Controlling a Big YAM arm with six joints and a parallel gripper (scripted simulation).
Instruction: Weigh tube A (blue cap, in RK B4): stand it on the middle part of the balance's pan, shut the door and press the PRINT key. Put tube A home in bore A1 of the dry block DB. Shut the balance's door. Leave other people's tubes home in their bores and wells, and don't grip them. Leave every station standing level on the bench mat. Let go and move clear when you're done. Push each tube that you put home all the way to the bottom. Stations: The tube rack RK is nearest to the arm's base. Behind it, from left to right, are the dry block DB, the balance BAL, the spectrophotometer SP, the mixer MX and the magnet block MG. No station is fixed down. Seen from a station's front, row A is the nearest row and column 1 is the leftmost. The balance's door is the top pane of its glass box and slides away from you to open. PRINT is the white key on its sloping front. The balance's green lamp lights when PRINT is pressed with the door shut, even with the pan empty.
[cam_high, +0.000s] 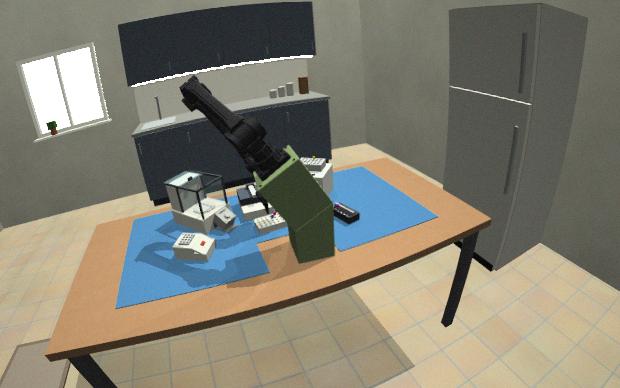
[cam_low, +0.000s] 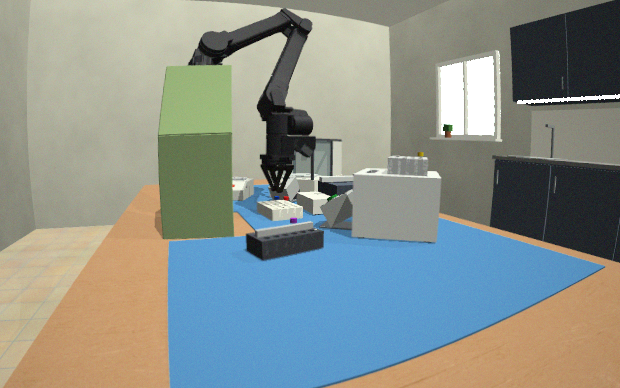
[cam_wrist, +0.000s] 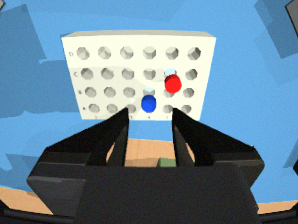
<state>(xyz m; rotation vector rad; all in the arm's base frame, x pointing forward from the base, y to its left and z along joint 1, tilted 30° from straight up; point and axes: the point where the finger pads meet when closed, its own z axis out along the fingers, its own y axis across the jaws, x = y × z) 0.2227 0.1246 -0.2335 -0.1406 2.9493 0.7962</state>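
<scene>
Now: hand 1 cm short of the tube rack RK, 1 cm to the right of it and 6 cm above it. The rest, counted from my hand: dark spectrophotometer 20 cm ahead, 4 cm to the left, 1 cm below; magnet block 7 cm behind, 30 cm to the right, 5 cm below; white round key 6 cm ahead, 19 cm to the left.
</scene>
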